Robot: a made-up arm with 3 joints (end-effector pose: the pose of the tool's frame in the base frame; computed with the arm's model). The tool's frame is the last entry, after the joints.
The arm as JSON. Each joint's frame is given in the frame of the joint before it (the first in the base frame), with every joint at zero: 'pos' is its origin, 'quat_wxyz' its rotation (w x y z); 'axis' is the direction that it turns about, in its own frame. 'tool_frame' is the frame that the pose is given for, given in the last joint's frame.
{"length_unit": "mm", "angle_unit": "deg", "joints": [
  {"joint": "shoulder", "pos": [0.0, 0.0, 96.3], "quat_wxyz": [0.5, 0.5, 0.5, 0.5], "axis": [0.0, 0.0, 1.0]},
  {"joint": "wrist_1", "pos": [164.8, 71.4, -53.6], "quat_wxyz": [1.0, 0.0, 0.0, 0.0], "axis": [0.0, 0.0, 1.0]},
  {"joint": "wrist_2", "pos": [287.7, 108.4, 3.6], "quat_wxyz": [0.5, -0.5, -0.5, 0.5], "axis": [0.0, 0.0, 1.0]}
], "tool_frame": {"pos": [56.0, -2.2, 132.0], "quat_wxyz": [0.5, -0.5, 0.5, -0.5]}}
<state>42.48 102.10 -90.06</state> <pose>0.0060 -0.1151 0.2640 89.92 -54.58 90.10</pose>
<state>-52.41 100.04 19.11</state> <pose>-0.0663 0.1423 0.2335 49.24 -12.75 -14.36</pose>
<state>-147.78 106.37 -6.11</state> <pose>-0.0419 0.1238 -0.0321 -41.57 4.58 -4.05</pose>
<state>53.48 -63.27 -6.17</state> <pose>-0.0418 0.2220 0.4062 -9.85 6.08 -1.05</pose>
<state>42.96 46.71 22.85</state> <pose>-0.0697 -0.0880 0.4175 89.70 -0.13 -22.85</pose>
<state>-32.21 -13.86 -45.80</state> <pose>-0.0083 0.3906 0.0579 -56.11 29.83 -36.52</pose>
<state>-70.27 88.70 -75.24</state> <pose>0.0047 0.2324 0.1289 52.60 66.55 50.19</pose>
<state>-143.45 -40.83 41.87</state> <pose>-0.0857 -0.2564 -0.1987 174.26 41.73 -3.83</pose>
